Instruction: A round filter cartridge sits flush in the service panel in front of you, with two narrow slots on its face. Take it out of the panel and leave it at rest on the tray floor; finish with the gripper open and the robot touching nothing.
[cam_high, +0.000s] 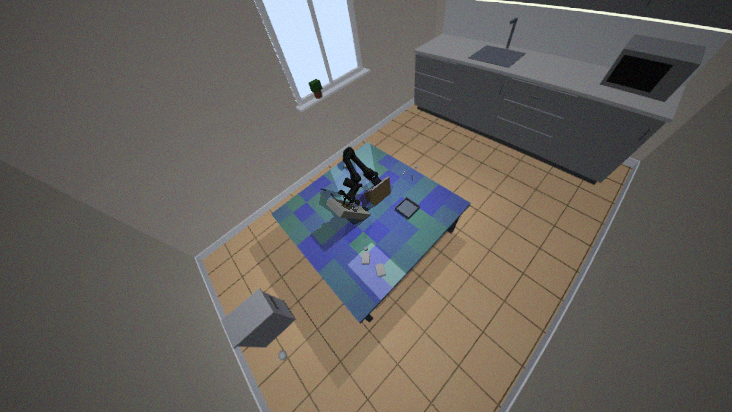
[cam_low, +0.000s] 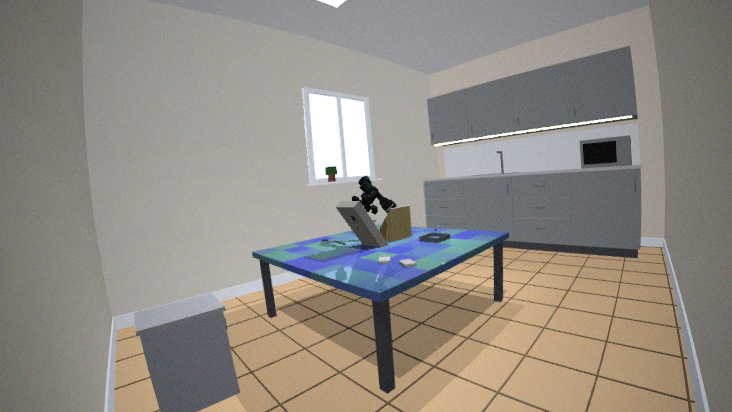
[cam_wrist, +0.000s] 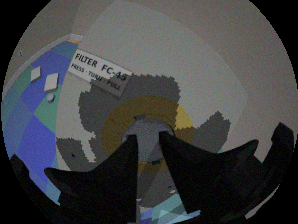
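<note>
Right now the pale round cartridge is 10 mm below my gripper tip and 10 mm ahead of it. From my gripper tip the other things lie so: light grey service panel: 80 mm below, 40 mm behind; dark grey square tray: 430 mm behind, 270 mm to the left, 220 mm below.
</note>
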